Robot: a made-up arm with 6 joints.
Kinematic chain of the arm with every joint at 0, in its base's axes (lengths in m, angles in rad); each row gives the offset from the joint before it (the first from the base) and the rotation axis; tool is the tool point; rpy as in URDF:
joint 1: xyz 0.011 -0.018 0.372 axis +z
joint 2: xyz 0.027 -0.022 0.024 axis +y
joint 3: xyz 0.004 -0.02 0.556 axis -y
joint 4: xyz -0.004 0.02 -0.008 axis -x
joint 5: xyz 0.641 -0.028 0 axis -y
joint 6: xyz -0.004 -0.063 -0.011 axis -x
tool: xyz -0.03 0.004 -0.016 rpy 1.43 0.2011 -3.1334
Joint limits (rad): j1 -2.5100..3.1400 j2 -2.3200..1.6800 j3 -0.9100..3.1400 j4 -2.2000..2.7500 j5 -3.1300..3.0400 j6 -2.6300..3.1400
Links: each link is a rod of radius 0.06 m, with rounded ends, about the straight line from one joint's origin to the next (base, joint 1, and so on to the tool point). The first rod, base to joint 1, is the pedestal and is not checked.
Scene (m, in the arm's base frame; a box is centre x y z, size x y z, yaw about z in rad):
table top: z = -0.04
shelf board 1: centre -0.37 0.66 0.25 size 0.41 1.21 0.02 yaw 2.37
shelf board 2: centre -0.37 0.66 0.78 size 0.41 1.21 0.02 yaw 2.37
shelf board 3: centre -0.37 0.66 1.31 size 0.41 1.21 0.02 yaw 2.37
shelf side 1: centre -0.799 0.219 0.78 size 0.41 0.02 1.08 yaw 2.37
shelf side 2: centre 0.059 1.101 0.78 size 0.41 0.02 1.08 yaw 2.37
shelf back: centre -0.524 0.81 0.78 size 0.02 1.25 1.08 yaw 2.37
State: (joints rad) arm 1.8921 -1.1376 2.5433 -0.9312 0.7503 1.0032
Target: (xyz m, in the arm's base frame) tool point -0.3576 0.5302 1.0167
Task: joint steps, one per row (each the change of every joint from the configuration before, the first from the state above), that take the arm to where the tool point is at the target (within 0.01 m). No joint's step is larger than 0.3 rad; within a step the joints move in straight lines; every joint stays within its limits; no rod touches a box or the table.
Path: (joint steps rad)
1: 0.0268 0.0766 -0.2911 -0.0129 -0.0159 0.0047
2: 0.0268 0.0767 -0.2910 -0.0128 -0.0159 0.0047
3: 0.0268 0.0766 -0.2911 -0.0129 -0.0159 0.0048
4: 0.0269 0.0766 -0.2910 -0.0129 -0.0159 0.0047
5: 0.0268 0.0767 -0.2911 -0.0129 -0.0159 0.0047
6: 0.0268 0.0766 -0.2910 -0.0128 -0.0159 0.0047
7: 0.0268 0.0767 -0.2911 -0.0129 -0.0159 0.0048
8: 0.0268 0.0766 -0.2910 -0.0129 -0.0160 0.0047
9: 0.0268 0.0766 -0.2911 -0.0128 -0.0159 0.0047
10: 0.0445 0.2212 0.1786 -0.0024 0.0264 -0.0062
11: 0.0444 0.2212 0.1786 -0.0023 0.0263 -0.0063

